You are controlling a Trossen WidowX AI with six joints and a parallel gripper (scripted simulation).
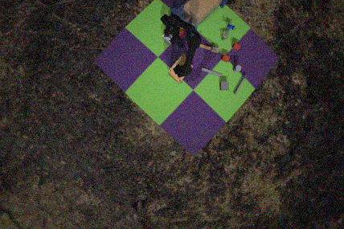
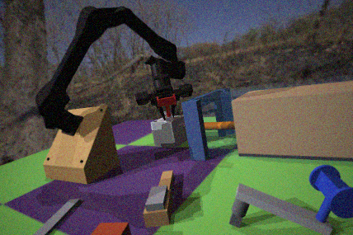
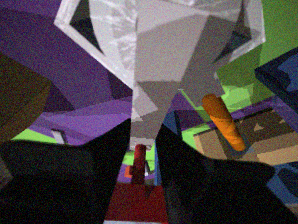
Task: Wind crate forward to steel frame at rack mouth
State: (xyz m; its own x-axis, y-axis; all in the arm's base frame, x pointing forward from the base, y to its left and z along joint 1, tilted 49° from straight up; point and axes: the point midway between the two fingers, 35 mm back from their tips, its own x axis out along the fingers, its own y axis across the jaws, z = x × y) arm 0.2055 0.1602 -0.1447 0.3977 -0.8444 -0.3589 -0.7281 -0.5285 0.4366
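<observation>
Now: gripper tip 2 cm short of the red grip, 2 cm to the left of it and 5 cm below it. From my gripper tip the other things lie so: grey bar 2 cm ahead, 42 cm to the right, 10 cm below; then wood-and-grey block 16 cm ahead, 25 cm to the right, 8 cm below; then grey winch 7 cm behind, 5 cm to the left, 7 cm below.
</observation>
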